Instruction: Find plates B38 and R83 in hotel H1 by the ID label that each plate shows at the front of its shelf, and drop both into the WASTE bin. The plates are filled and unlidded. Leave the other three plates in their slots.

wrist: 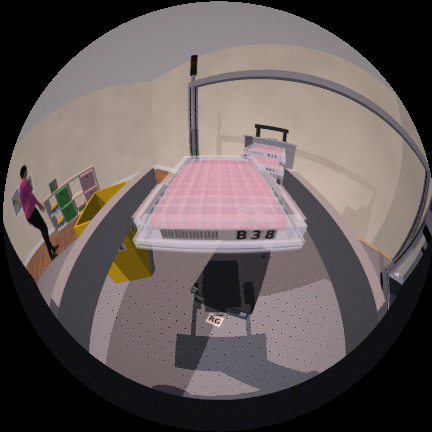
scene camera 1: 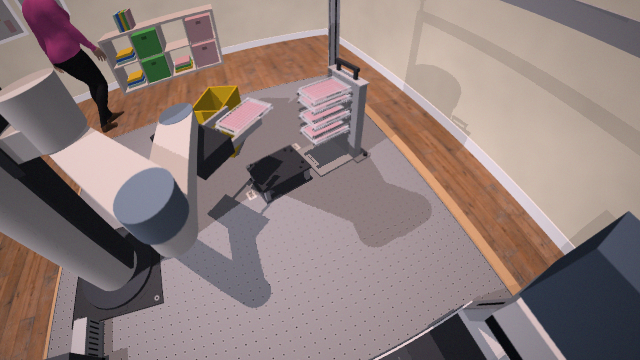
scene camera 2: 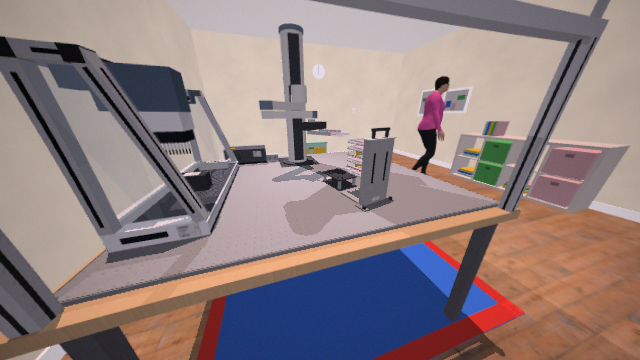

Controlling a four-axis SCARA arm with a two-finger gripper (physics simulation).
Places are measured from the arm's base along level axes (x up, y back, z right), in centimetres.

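Where they show: gripper, between the fingertips: (wrist: 218, 175) (scene camera 1: 243, 114) (scene camera 2: 335, 132); arm's base, origin of its link: (scene camera 1: 120, 269) (scene camera 2: 297, 162).
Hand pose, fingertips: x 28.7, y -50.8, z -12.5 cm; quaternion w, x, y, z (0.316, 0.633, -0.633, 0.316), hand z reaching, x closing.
Things, the pixels of their top centre, and the offset from my fingertips. "*": a spot on its surface instead.
- plate B38, centre of its top: (wrist: 218, 172) (scene camera 1: 243, 113) (scene camera 2: 335, 132) dx +0.2, dy -0.1, dz -0.1 cm
- yellow WASTE bin, centre of its top: (wrist: 101, 199) (scene camera 1: 213, 98) dx -7.4, dy +7.3, dz -26.7 cm
- RG label, a spot on its surface: (wrist: 214, 320) * dx -27.4, dy +4.1, dz +2.2 cm
- large framed machine, a spot on its surface: (scene camera 2: 165, 232) * dx -23.9, dy -34.2, dz +69.0 cm
My gripper (scene camera 1: 242, 120) (scene camera 2: 327, 132) (wrist: 218, 175) is shut on plate B38 (scene camera 1: 246, 114) (scene camera 2: 336, 133) (wrist: 220, 205), pink-filled and unlidded, its label facing the wrist camera. The plate is level, high above the table. The yellow WASTE bin (scene camera 1: 237, 97) (wrist: 131, 260) stands to the plate's left in the wrist view; part is hidden by a finger there and by the arm and plate in scene camera 1. Hotel H1 (scene camera 1: 358, 115) (scene camera 2: 376, 172) (wrist: 290, 152) holds several pink plates. Their labels are small in the wrist view; I cannot tell which is R83.
A black stand (scene camera 1: 279, 167) (scene camera 2: 340, 176) (wrist: 257, 287) by an RG label (wrist: 214, 320) sits on the table between arm and hotel. A large framed machine (scene camera 2: 165, 232) stands at the table's other side. A person (scene camera 1: 57, 35) (scene camera 2: 433, 112) (wrist: 30, 200) is beyond the table near the shelf unit.
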